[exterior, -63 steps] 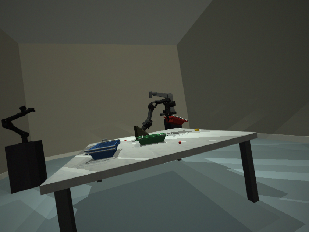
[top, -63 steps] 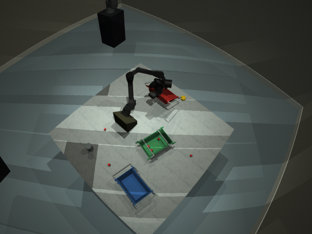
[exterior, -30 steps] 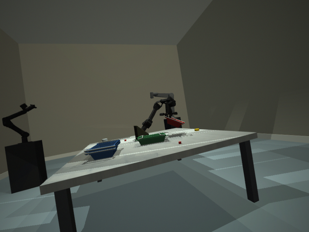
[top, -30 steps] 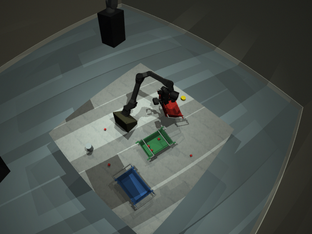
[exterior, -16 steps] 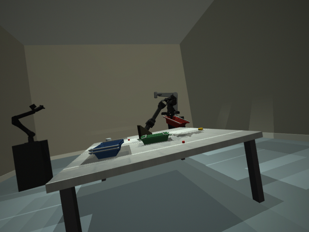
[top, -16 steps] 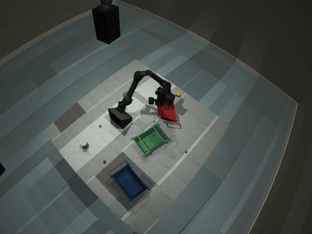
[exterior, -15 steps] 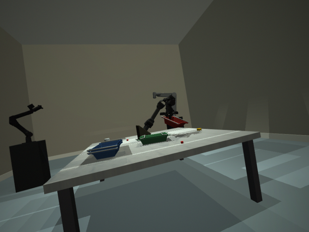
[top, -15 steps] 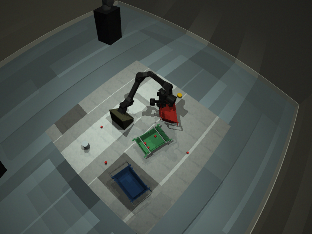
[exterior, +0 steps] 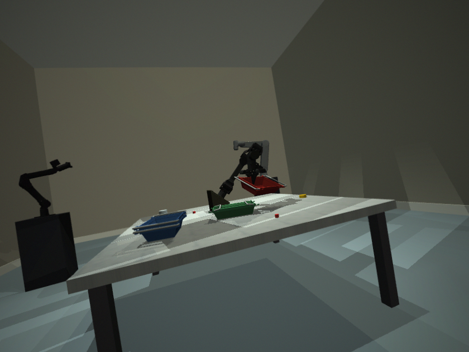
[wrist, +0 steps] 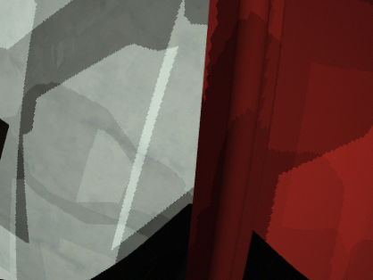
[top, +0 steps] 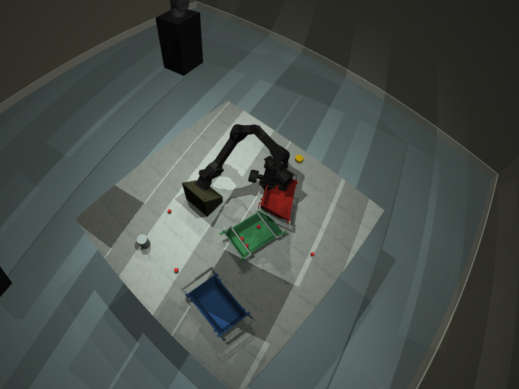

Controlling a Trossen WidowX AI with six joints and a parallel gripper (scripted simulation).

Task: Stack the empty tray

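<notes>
The red tray is 7 cm ahead of my gripper tip and 3 cm to the left of it. The rest, counted from my gripper tip: yellow disc: 1 cm ahead, 39 cm to the left, 15 cm below; grey cylinder: 37 cm behind, 56 cm to the right, 12 cm below.
</notes>
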